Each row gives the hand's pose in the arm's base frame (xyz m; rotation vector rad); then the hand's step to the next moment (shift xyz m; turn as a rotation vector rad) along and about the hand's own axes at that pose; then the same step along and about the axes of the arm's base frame.
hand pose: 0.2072 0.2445 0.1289 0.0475 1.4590 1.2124
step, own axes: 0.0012 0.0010 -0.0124 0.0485 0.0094 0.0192
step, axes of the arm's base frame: -0.0103 -0.0065 -0.0029 -0.0066 0.0469 -0.0238
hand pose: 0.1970 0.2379 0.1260 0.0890 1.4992 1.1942
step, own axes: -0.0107 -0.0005 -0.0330 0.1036 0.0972 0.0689
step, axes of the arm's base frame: -0.0216 -0.0271 0.0012 -0.0339 0.1540 0.0078
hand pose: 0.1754 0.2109 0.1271 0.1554 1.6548 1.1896
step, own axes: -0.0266 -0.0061 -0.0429 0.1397 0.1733 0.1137
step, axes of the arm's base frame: -0.0192 -0.0457 0.0113 -0.0475 0.2416 0.0432
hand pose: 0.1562 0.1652 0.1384 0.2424 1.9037 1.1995
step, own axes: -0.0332 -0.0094 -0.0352 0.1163 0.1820 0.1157
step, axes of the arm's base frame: -0.0031 -0.0462 0.0170 -0.0338 0.2344 0.0629
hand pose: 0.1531 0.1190 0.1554 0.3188 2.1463 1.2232
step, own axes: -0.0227 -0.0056 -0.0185 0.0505 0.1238 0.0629
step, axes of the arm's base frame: 0.0062 -0.0269 0.0113 -0.0111 0.1345 0.0602
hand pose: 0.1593 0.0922 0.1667 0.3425 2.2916 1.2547
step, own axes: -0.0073 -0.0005 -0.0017 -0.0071 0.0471 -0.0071
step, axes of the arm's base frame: 0.0052 -0.0047 0.0026 0.0013 0.0174 0.0449
